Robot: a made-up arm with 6 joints. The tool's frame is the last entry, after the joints. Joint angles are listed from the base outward.
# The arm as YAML. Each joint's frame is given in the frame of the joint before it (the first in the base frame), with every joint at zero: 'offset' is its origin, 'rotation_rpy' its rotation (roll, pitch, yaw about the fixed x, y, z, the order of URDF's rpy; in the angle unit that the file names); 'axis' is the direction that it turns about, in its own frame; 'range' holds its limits. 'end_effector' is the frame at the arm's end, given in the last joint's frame.
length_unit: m
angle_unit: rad
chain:
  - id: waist
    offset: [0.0, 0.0, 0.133]
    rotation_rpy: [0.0, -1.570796, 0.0]
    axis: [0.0, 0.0, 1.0]
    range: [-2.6, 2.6]
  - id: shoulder
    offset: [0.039, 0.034, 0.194]
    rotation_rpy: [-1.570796, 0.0, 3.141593]
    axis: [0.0, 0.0, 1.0]
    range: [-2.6, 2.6]
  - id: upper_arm
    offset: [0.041, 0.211, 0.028]
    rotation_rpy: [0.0, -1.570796, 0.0]
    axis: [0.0, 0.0, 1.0]
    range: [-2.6, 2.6]
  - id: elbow
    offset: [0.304, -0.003, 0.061]
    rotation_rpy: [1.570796, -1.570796, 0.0]
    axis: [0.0, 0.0, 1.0]
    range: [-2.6, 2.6]
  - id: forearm
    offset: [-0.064, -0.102, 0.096]
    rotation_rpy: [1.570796, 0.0, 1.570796]
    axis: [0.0, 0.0, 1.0]
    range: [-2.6, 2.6]
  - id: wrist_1
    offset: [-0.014, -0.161, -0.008]
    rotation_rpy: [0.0, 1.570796, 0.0]
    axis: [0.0, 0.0, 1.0]
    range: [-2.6, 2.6]
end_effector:
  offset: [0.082, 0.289, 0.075]
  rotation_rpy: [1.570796, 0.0, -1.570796]
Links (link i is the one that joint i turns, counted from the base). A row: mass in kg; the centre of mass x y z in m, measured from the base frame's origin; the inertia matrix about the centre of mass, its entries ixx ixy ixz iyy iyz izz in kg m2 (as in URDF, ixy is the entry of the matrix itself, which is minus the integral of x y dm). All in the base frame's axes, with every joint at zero. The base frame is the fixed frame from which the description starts. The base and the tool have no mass.
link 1: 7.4; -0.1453 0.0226 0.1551; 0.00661 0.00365 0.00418 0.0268 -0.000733 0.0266
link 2: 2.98; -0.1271 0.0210 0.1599; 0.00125 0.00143 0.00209 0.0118 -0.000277 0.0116
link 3: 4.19; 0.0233 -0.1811 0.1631; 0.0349 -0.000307 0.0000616 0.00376 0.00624 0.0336
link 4: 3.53; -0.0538 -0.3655 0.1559; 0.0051 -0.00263 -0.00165 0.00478 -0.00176 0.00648
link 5: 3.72; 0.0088 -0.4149 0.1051; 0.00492 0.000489 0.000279 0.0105 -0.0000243 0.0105
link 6: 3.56; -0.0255 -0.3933 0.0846; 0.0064 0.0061 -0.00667 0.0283 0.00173 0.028
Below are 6 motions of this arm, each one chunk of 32 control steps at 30 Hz.
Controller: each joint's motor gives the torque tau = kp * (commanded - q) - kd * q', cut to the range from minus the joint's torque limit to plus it. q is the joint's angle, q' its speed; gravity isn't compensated. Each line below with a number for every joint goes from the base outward.
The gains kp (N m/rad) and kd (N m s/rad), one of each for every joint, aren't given. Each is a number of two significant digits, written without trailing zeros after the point. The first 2 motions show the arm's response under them.
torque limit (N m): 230 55 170 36 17 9.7
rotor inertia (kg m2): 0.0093 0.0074 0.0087 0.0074 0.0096 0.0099
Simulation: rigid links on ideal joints. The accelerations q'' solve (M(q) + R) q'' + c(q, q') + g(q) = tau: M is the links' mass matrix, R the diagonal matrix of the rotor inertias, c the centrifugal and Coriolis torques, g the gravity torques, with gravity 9.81 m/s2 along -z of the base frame. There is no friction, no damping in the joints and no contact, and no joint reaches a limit. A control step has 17 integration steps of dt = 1/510 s. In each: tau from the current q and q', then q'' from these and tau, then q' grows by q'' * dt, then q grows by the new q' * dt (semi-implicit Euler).
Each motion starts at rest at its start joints. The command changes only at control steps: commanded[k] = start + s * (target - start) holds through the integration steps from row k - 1 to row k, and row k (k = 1, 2, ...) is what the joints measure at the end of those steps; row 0 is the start. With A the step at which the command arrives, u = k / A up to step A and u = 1 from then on. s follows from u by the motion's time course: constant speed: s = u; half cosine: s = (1 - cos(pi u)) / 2; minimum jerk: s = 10 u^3 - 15 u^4 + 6 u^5; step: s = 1 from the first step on.
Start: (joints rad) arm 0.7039 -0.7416 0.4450 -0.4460 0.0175 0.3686
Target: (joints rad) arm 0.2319 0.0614 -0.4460 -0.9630 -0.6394 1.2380
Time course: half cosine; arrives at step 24
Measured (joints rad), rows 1 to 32:
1: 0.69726 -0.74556 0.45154 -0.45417 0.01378 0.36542
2: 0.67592 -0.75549 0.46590 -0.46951 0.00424 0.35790
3: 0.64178 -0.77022 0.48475 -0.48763 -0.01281 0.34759
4: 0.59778 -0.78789 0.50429 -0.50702 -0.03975 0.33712
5: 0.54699 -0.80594 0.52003 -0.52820 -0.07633 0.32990
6: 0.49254 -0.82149 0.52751 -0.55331 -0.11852 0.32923
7: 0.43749 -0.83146 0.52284 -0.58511 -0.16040 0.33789
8: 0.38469 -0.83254 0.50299 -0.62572 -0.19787 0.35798
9: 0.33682 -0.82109 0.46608 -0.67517 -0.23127 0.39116
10: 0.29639 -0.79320 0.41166 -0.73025 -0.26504 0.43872
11: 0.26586 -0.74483 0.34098 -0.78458 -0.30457 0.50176
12: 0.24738 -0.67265 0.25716 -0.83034 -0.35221 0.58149
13: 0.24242 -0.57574 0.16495 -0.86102 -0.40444 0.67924
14: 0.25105 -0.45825 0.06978 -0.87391 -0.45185 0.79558
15: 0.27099 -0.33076 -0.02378 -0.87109 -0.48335 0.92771
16: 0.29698 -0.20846 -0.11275 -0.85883 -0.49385 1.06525
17: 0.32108 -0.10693 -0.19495 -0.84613 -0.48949 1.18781
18: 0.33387 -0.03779 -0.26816 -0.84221 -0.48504 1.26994
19: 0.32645 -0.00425 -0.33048 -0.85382 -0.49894 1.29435
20: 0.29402 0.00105 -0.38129 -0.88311 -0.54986 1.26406
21: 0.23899 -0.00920 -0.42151 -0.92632 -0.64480 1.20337
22: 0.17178 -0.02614 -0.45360 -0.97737 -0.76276 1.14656
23: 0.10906 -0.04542 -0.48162 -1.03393 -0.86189 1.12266
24: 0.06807 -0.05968 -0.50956 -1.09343 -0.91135 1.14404
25: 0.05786 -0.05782 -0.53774 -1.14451 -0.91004 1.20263
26: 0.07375 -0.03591 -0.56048 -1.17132 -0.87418 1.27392
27: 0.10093 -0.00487 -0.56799 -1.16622 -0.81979 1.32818
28: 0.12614 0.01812 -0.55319 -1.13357 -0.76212 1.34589
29: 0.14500 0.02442 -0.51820 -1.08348 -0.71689 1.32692
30: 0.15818 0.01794 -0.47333 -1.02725 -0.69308 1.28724
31: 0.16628 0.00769 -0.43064 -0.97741 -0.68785 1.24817
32: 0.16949 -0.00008 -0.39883 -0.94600 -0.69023 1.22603
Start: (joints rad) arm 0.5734 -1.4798 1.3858 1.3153 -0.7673 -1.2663
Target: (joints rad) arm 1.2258 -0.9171 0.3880 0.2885 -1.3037 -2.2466
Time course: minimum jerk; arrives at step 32
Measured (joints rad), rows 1 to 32:
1: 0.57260 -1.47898 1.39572 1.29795 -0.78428 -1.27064
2: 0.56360 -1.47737 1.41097 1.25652 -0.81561 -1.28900
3: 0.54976 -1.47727 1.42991 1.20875 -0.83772 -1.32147
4: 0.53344 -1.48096 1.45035 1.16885 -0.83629 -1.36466
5: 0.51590 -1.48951 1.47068 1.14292 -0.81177 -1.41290
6: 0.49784 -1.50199 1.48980 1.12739 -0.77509 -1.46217
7: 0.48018 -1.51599 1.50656 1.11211 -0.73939 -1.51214
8: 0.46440 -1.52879 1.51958 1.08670 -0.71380 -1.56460
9: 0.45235 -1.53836 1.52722 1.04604 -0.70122 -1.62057
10: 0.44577 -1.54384 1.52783 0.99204 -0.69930 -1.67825
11: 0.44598 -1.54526 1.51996 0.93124 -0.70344 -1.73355
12: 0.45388 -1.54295 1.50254 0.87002 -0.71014 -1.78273
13: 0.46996 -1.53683 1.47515 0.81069 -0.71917 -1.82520
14: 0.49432 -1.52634 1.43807 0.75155 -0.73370 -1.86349
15: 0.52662 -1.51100 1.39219 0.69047 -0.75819 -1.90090
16: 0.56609 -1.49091 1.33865 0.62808 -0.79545 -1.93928
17: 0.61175 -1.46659 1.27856 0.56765 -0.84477 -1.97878
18: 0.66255 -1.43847 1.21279 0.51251 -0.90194 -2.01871
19: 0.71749 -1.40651 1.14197 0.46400 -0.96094 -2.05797
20: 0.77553 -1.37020 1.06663 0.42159 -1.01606 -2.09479
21: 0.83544 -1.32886 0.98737 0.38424 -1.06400 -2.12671
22: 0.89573 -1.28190 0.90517 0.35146 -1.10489 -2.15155
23: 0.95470 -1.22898 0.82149 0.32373 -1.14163 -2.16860
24: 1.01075 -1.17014 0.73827 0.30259 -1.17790 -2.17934
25: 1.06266 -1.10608 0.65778 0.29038 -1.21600 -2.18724
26: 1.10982 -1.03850 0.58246 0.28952 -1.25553 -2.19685
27: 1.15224 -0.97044 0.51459 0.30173 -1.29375 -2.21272
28: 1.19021 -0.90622 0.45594 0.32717 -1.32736 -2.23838
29: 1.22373 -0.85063 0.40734 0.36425 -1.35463 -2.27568
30: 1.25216 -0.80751 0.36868 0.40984 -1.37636 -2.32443
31: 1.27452 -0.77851 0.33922 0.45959 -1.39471 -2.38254
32: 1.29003 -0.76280 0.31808 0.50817 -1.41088 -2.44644
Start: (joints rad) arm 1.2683 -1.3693 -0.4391 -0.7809 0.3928 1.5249
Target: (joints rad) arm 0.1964 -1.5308 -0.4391 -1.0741 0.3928 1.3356
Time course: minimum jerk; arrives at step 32
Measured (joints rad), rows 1 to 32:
1: 1.25408 -1.37053 -0.45075 -0.79491 0.40815 1.52826
2: 1.23585 -1.37623 -0.46474 -0.84280 0.45249 1.53292
3: 1.21981 -1.37584 -0.47576 -0.89520 0.50533 1.52967
4: 1.20682 -1.36499 -0.48339 -0.92524 0.54588 1.51189
5: 1.19671 -1.35184 -0.48766 -0.92915 0.56203 1.47942
6: 1.18584 -1.34718 -0.49057 -0.91877 0.55032 1.43848
7: 1.16947 -1.35499 -0.49400 -0.90779 0.51654 1.39795
8: 1.14491 -1.37150 -0.49786 -0.90368 0.47455 1.36518
9: 1.11188 -1.38970 -0.50060 -0.90742 0.44062 1.34397
10: 1.07115 -1.40377 -0.50044 -0.91708 0.42591 1.33483
11: 1.02323 -1.41126 -0.49603 -0.93094 0.43162 1.33595
12: 0.96840 -1.41306 -0.48642 -0.94817 0.44949 1.34429
13: 0.90728 -1.41203 -0.47116 -0.96775 0.46664 1.35680
14: 0.84107 -1.41135 -0.45039 -0.98744 0.47182 1.37153
15: 0.77129 -1.41338 -0.42485 -1.00430 0.46012 1.38831
16: 0.69943 -1.41920 -0.39578 -1.01636 0.43425 1.40899
17: 0.62673 -1.42858 -0.36476 -1.02379 0.40217 1.43665
18: 0.55430 -1.44007 -0.33359 -1.02874 0.37269 1.47397
19: 0.48321 -1.45153 -0.30400 -1.03416 0.35162 1.52143
20: 0.41449 -1.46097 -0.27729 -1.04230 0.34024 1.57619
21: 0.34915 -1.46738 -0.25413 -1.05374 0.33644 1.63240
22: 0.28833 -1.47100 -0.23470 -1.06726 0.33690 1.68289
23: 0.23331 -1.47293 -0.21893 -1.08076 0.33878 1.72139
24: 0.18539 -1.47442 -0.20683 -1.09235 0.34023 1.74415
25: 0.14568 -1.47637 -0.19865 -1.10115 0.34037 1.75042
26: 0.11486 -1.47915 -0.19473 -1.10732 0.33906 1.74192
27: 0.09312 -1.48271 -0.19530 -1.11148 0.33684 1.72175
28: 0.08008 -1.48667 -0.20031 -1.11415 0.33480 1.69334
29: 0.07487 -1.49052 -0.20936 -1.11550 0.33418 1.65978
30: 0.07620 -1.49369 -0.22176 -1.11552 0.33596 1.62354
31: 0.08239 -1.49577 -0.23662 -1.11434 0.34050 1.58641
32: 0.09144 -1.49667 -0.25296 -1.11246 0.34740 1.54968

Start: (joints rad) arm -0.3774 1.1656 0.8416 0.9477 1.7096 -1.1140
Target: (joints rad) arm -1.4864 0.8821 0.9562 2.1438 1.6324 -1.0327
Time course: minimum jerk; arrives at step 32
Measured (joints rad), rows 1 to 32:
1: -0.37707 1.16029 0.82824 0.94795 1.70653 -1.11072
2: -0.38530 1.14846 0.80567 0.94342 1.71095 -1.10558
3: -0.40685 1.13149 0.78392 0.93999 1.73130 -1.10994
4: -0.44018 1.10881 0.76301 0.94591 1.76362 -1.12899
5: -0.48285 1.08060 0.74141 0.96203 1.79967 -1.15737
6: -0.53292 1.04815 0.71879 0.98441 1.83331 -1.18590
7: -0.58872 1.01323 0.69596 1.00976 1.86178 -1.20920
8: -0.64864 0.97762 0.67428 1.03772 1.88432 -1.22773
9: -0.71113 0.94306 0.65532 1.06953 1.90091 -1.24522
10: -0.77470 0.91124 0.64052 1.10623 1.91168 -1.26487
11: -0.83810 0.88365 0.63101 1.14806 1.91680 -1.28741
12: -0.90046 0.86134 0.62760 1.19502 1.91625 -1.31091
13: -0.96136 0.84483 0.63072 1.24736 1.90995 -1.33168
14: -1.02075 0.83405 0.64047 1.30549 1.89806 -1.34524
15: -1.07869 0.82845 0.65647 1.36958 1.88115 -1.34748
16: -1.13514 0.82711 0.67784 1.43918 1.86034 -1.33588
17: -1.18977 0.82902 0.70310 1.51309 1.83716 -1.31036
18: -1.24200 0.83336 0.73035 1.58943 1.81349 -1.27367
19: -1.29122 0.83962 0.75741 1.66584 1.79130 -1.23085
20: -1.33711 0.84769 0.78228 1.73994 1.77225 -1.18802
21: -1.37990 0.85767 0.80352 1.80967 1.75731 -1.15066
22: -1.42026 0.86966 0.82031 1.87333 1.74674 -1.12239
23: -1.45884 0.88347 0.83228 1.92957 1.74040 -1.10453
24: -1.49600 0.89858 0.83935 1.97740 1.73825 -1.09659
25: -1.53162 0.91417 0.84160 2.01638 1.74055 -1.09703
26: -1.56524 0.92919 0.83929 2.04666 1.74750 -1.10380
27: -1.59618 0.94256 0.83294 2.06883 1.75885 -1.11474
28: -1.62372 0.95325 0.82327 2.08376 1.77354 -1.12784
29: -1.64717 0.96042 0.81132 2.09248 1.78988 -1.14148
30: -1.66601 0.96351 0.79837 2.09609 1.80592 -1.15458
31: -1.67999 0.96234 0.78602 2.09582 1.81972 -1.16666
32: -1.68919 0.95711 0.77605 2.09311 1.82962 -1.17763

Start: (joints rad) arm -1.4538 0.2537 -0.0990 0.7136 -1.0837 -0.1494
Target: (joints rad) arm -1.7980 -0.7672 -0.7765 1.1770 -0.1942 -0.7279
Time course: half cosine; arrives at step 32
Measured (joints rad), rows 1 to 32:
1: -1.46509 0.26048 -0.09312 0.72765 -1.09574 -0.16187
2: -1.47657 0.26151 -0.08424 0.72668 -1.12371 -0.21309
3: -1.48741 0.25554 -0.07749 0.71464 -1.13452 -0.29772
4: -1.50005 0.24100 -0.07511 0.70383 -1.11313 -0.40030
5: -1.51396 0.21417 -0.07659 0.69927 -1.07253 -0.50137
6: -1.52825 0.17618 -0.07995 0.70188 -1.03299 -0.58160
7: -1.54225 0.13313 -0.08443 0.70964 -1.00217 -0.62923
8: -1.55535 0.09123 -0.09141 0.71980 -0.97379 -0.64373
9: -1.56717 0.05289 -0.10300 0.73120 -0.93915 -0.63287
10: -1.57797 0.01657 -0.12061 0.74481 -0.89665 -0.60771
11: -1.58849 -0.02101 -0.14465 0.76232 -0.85188 -0.57967
12: -1.59962 -0.06217 -0.17502 0.78414 -0.81126 -0.55944
13: -1.61189 -0.10691 -0.21130 0.80848 -0.77685 -0.55555
14: -1.62531 -0.15335 -0.25250 0.83245 -0.74602 -0.57223
15: -1.63954 -0.19944 -0.29689 0.85403 -0.71474 -0.60792
16: -1.65410 -0.24422 -0.34214 0.87313 -0.68090 -0.65553
17: -1.66859 -0.28800 -0.38574 0.89116 -0.64469 -0.70484
18: -1.68258 -0.33163 -0.42557 0.91005 -0.60688 -0.74599
19: -1.69576 -0.37593 -0.46032 0.93143 -0.56749 -0.77289
20: -1.70800 -0.42146 -0.48965 0.95627 -0.52627 -0.78485
21: -1.71954 -0.46834 -0.51407 0.98445 -0.48387 -0.78613
22: -1.73080 -0.51595 -0.53466 1.01478 -0.44217 -0.78378
23: -1.74213 -0.56287 -0.55261 1.04514 -0.40348 -0.78504
24: -1.75358 -0.60708 -0.56892 1.07312 -0.36950 -0.79515
25: -1.76497 -0.64664 -0.58418 1.09663 -0.34089 -0.81621
26: -1.77595 -0.68018 -0.59857 1.11437 -0.31743 -0.84683
27: -1.78614 -0.70719 -0.61195 1.12608 -0.29846 -0.88268
28: -1.79519 -0.72787 -0.62396 1.13245 -0.28319 -0.91773
29: -1.80284 -0.74289 -0.63419 1.13482 -0.27089 -0.94587
30: -1.80885 -0.75312 -0.64231 1.13467 -0.26107 -0.96251
31: -1.81304 -0.75926 -0.64810 1.13324 -0.25371 -0.96570
32: -1.81523 -0.76165 -0.65148 1.13128 -0.24930 -0.95638

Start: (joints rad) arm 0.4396 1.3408 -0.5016 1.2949 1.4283 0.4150
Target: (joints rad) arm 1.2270 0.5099 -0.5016 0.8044 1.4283 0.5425
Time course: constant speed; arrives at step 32
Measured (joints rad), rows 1 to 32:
1: 0.44547 1.32565 -0.52091 1.27142 1.42370 0.40576
2: 0.45599 1.30381 -0.56306 1.23611 1.43876 0.38225
3: 0.46553 1.28651 -0.61486 1.21009 1.48497 0.35127
4: 0.47256 1.27004 -0.66968 1.19019 1.54440 0.32137
5: 0.47999 1.25155 -0.72339 1.16987 1.59570 0.29855
6: 0.49248 1.23246 -0.77190 1.14921 1.62689 0.28586
7: 0.51233 1.21333 -0.81033 1.13004 1.63563 0.28586
8: 0.53807 1.19283 -0.83360 1.11327 1.62733 0.30021
9: 0.56690 1.16922 -0.83839 1.09928 1.61130 0.32708
10: 0.59707 1.14122 -0.82474 1.08798 1.59508 0.36051
11: 0.62823 1.10854 -0.79614 1.07861 1.58079 0.39271
12: 0.66060 1.07229 -0.75830 1.06993 1.56593 0.41730
13: 0.69431 1.03486 -0.71746 1.06040 1.54724 0.43187
14: 0.72903 0.99897 -0.67903 1.04846 1.52441 0.43828
15: 0.76392 0.96642 -0.64687 1.03316 1.50095 0.44096
16: 0.79780 0.93743 -0.62331 1.01493 1.48232 0.44442
17: 0.82950 0.91082 -0.60948 0.99539 1.47293 0.45167
18: 0.85820 0.88500 -0.60566 0.97642 1.47411 0.46387
19: 0.88365 0.85903 -0.61137 0.95921 1.48393 0.48080
20: 0.90623 0.83300 -0.62541 0.94384 1.49868 0.50125
21: 0.92695 0.80762 -0.64584 0.92955 1.51477 0.52329
22: 0.94718 0.78353 -0.67011 0.91525 1.52988 0.54474
23: 0.96814 0.76069 -0.69520 0.90017 1.54296 0.56358
24: 0.99048 0.73839 -0.71808 0.88418 1.55355 0.57844
25: 1.01428 0.71565 -0.73611 0.86767 1.56117 0.58874
26: 1.03930 0.69177 -0.74745 0.85120 1.56521 0.59465
27: 1.06529 0.66647 -0.75122 0.83520 1.56519 0.59692
28: 1.09210 0.63989 -0.74755 0.81981 1.56102 0.59672
29: 1.11959 0.61235 -0.73735 0.80492 1.55320 0.59545
30: 1.14764 0.58418 -0.72219 0.79034 1.54279 0.59456
31: 1.17609 0.55570 -0.70396 0.77587 1.53118 0.59538
32: 1.20479 0.52713 -0.68470 0.76145 1.51980 0.59902

